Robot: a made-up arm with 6 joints. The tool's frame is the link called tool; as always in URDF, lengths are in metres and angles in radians.
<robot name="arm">
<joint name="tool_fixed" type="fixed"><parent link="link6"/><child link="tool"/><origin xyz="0 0.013 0.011" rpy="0.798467 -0.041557 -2.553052"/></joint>
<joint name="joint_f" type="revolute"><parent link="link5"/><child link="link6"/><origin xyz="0.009 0.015 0.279" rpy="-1.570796 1.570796 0"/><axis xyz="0 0 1"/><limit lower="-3.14" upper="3.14"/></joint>
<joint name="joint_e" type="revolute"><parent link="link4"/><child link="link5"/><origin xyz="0.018 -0.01 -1.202" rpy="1.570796 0 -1.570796"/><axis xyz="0 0 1"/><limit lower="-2.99" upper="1.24"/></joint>
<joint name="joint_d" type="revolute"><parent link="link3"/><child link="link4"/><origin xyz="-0.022 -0.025 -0.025" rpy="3.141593 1.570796 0"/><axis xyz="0 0 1"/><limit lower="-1.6" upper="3.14"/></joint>
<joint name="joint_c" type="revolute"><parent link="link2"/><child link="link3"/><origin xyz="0.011 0.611 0.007" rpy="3.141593 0 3.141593"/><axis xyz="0 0 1"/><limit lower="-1.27" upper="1.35"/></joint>
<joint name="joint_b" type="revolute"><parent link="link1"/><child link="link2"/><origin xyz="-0.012 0.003 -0.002" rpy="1.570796 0 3.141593"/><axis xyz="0 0 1"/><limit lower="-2.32" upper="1.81"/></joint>
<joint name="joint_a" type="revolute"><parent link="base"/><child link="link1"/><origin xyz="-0.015 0.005 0.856" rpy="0 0 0"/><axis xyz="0 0 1"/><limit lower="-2.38" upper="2.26"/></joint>
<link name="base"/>
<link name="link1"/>
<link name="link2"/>
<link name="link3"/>
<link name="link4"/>
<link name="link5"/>
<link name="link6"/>
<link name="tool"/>
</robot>
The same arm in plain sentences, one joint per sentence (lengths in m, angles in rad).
The arm has six revolute joints in a row. What follows holds with every joint at zero, and every direction is one of the base frame's. The first joint is mounted 0.015 m along -x and 0.005 m along +y and 0.856 m along +z from the base frame's origin and turns about +z, from -2.38 to 2.26 rad. The second joint is mounted 0.012 m along -x and 0.003 m along +y and 0.002 m along -z from the first joint and turns about +y, from -2.32 to 1.81 rad. The third joint is mounted 0.011 m along -x and 0.007 m along +y and 0.611 m along +z from the second joint and turns about -y, from -1.27 to 1.35 rad. The fourth joint is mounted 0.022 m along -x and 0.025 m along +y and 0.025 m along -z from the third joint and turns about -x, from -1.6 to 3.14 rad. The fifth joint is mounted 1.202 m along +x and 0.018 m along +y and 0.01 m along +z from the fourth joint and turns about -y, from -2.99 to 1.24 rad. The sixth joint is mounted 0.015 m along -x and 0.279 m along -y and 0.009 m along +z from the fifth joint and turns about -x, from -3.14 to 3.14 rad. The tool frame, which is the frame that the pose is given for, is mounted 0.011 m along -x and 0.013 m along -z from the sixth joint; its axes are the base frame's turned by roll 2.397, pitch -0.588 and yaw -1.6207 rad (as in URDF: about the fixed x, then y, then z).
